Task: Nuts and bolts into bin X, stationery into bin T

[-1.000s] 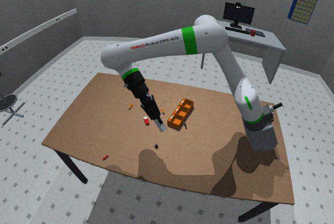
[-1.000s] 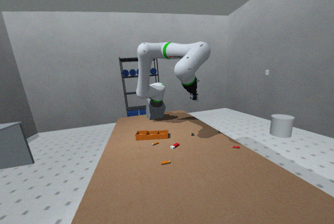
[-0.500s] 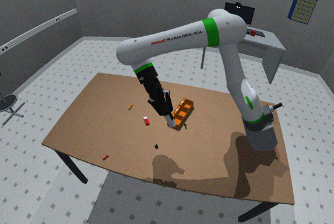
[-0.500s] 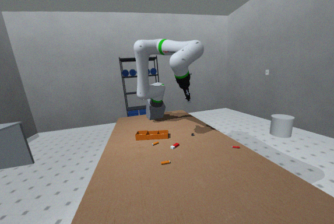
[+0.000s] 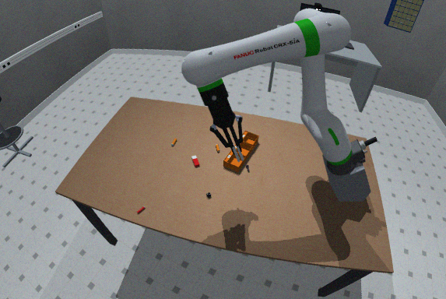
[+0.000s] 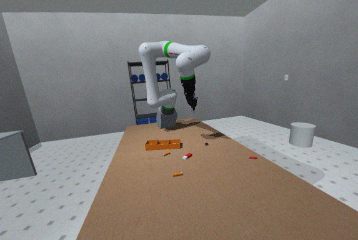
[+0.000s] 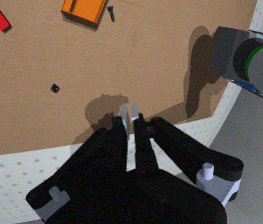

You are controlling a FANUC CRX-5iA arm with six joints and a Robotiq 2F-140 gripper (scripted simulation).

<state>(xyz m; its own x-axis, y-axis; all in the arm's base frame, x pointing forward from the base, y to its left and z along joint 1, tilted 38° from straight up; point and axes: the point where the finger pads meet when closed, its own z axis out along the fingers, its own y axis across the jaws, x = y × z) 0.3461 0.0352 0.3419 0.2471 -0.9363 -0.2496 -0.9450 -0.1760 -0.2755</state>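
The orange bin tray lies 25 cm to the right of my hand, 24 cm below it and 4 cm behind it. From my hand the other things lie so: red stick (42 cm ahead, 25 cm below, 14 cm to the left); white eraser (25 cm below, 20 cm ahead, 18 cm to the right).
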